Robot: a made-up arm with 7 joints. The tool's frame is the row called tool.
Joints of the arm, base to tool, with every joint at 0 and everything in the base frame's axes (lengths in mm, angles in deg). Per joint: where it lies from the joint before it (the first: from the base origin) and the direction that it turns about. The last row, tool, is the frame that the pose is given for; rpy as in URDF.
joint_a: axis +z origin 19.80 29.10 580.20
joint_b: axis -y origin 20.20 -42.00 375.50
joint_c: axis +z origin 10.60 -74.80 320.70
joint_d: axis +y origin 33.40 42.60 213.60
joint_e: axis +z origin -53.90 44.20 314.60
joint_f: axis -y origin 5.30 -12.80 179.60
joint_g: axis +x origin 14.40 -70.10 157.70
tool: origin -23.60 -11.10 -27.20 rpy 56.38 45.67 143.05
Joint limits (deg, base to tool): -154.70..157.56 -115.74..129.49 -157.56..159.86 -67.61..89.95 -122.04..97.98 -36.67..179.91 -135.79..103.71
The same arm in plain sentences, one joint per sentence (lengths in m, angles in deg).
The arm has seven revolute joints in a row. What follows holds with every joint at zero, and every direction is one of the base frame's. The first joint is mounted 0.0198 m along +x and 0.0291 m along +y and 0.5802 m along +z from the base frame's origin and turns about +z, from -154.7 to 157.56 deg. The second joint is mounted 0.0202 m along +x and 0.042 m along -y and 0.3755 m along +z from the first joint and turns about -y, from -115.74 to 129.49 deg. The third joint is mounted 0.0106 m along +x and 0.0748 m along -y and 0.3207 m along +z from the second joint and turns about +z, from -157.56 to 159.86 deg. The fourth joint is mounted 0.0334 m along +x and 0.0426 m along +y and 0.2136 m along +z from the third joint and turns about +y, from -67.61 to 89.95 deg. The fifth joint is mounted 0.0539 m along -x and 0.0442 m along +y and 0.3146 m along +z from the fourth joint and turns about +z, from -122.04 to 97.98 deg. The sixth joint is mounted 0.0053 m along +x and 0.0128 m along -y and 0.1796 m along +z from the fifth joint and turns about -y, from -36.67 to 179.91 deg. The seventh joint is mounted 0.0144 m along +x and 0.0701 m along -y and 0.1577 m along +z from the sixth joint and turns about +x, from -135.79 to 103.71 deg. The tool frame, which is the frame that the pose is given for, is mounted 0.0236 m along -x and 0.0111 m along -y and 0.0272 m along -z from the seventh joint; its axes are the base frame's turned by roll 56.38, pitch 45.67 and yaw 143.05 deg (as in URDF: about the fixed x, then y, then z).
